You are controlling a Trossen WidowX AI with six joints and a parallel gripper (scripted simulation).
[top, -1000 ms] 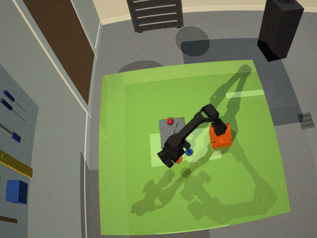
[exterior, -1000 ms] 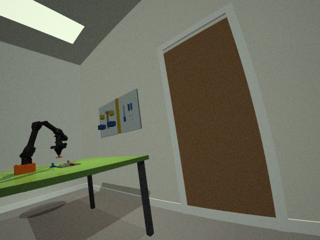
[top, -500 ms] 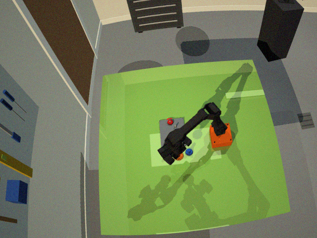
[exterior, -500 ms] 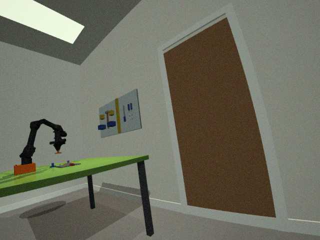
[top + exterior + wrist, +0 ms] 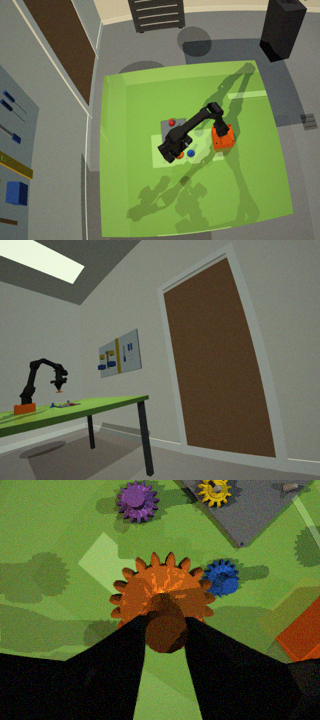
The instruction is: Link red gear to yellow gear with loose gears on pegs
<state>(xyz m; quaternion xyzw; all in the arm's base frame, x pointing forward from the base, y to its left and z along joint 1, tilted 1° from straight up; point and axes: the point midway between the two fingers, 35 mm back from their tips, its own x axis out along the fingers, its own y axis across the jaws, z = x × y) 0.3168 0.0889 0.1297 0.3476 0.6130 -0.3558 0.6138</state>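
Right now the red gear is 20 mm behind my gripper tip, 280 mm to the right of it and 150 mm below it. Round my gripper tip: orange gear (10 mm below); then purple gear (60 mm ahead, 50 mm to the right, 150 mm below); then blue gear (80 mm behind, 30 mm to the right, 150 mm below).
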